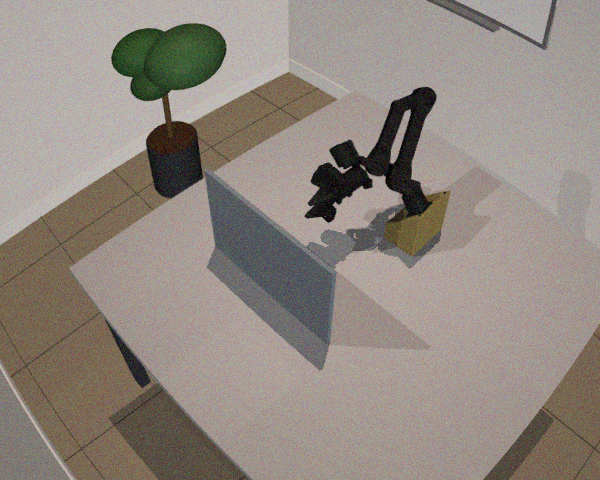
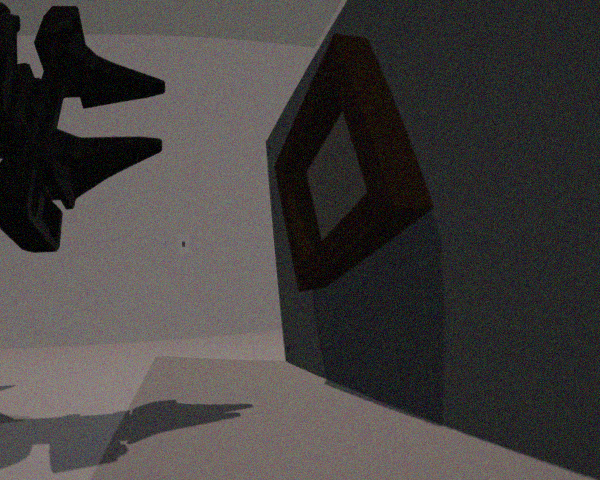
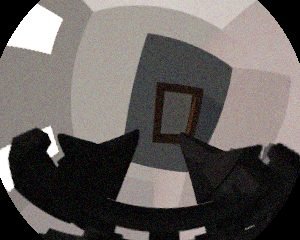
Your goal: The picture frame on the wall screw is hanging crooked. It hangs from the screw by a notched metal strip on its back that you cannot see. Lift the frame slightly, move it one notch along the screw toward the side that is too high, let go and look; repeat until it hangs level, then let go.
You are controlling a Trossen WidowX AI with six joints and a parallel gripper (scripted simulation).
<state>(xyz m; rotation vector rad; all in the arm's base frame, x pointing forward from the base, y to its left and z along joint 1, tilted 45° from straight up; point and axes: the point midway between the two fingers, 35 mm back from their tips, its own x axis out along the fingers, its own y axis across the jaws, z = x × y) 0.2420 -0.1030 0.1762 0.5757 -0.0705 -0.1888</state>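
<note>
Now: gripper tip 120 mm short of the brown wooden picture frame, 30 mm to the left of it and 50 mm above it. The rest, counted from my gripper tip: dark grey wall panel: 140 mm ahead, 20 mm to the right, 60 mm below.
</note>
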